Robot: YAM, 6 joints.
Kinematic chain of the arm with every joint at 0, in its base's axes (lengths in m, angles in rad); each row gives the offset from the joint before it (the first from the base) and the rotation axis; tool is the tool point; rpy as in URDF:
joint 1: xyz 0 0 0.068 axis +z
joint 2: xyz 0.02 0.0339 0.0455 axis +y
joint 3: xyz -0.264 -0.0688 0 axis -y
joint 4: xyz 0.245 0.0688 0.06 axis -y
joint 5: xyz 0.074 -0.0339 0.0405 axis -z
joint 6: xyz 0.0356 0 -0.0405 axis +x
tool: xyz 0 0 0 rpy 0 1.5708 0
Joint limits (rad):
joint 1: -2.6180..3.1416
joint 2: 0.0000..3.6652
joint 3: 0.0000..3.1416
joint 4: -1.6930..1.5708
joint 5: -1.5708..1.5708
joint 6: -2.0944..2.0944
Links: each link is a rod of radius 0.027 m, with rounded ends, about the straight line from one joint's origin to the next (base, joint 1, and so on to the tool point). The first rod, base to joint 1, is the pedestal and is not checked.
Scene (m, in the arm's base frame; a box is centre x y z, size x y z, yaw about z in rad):
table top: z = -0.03
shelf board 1: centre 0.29 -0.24 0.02 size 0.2 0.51 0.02 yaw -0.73
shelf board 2: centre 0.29 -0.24 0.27 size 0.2 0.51 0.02 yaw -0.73
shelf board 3: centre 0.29 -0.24 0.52 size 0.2 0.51 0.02 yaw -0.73
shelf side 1: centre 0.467 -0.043 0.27 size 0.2 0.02 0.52 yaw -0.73
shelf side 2: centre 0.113 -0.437 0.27 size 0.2 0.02 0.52 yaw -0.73
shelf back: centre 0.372 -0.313 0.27 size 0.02 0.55 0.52 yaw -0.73
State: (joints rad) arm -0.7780 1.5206 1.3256 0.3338 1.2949 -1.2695
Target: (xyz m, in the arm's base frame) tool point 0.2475 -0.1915 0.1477
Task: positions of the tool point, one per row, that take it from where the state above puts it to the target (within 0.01 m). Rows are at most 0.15 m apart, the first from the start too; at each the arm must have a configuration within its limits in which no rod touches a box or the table.
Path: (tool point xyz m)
1: 0.2120 -0.1662 0.3943
2: 0.1801 -0.0910 0.3695
3: 0.1395 -0.0424 0.3280
4: 0.1766 -0.0801 0.2392
5: 0.1600 -0.1132 0.1477
6: 0.2053 -0.1495 0.1541
7: 0.2475 -0.1915 0.1477

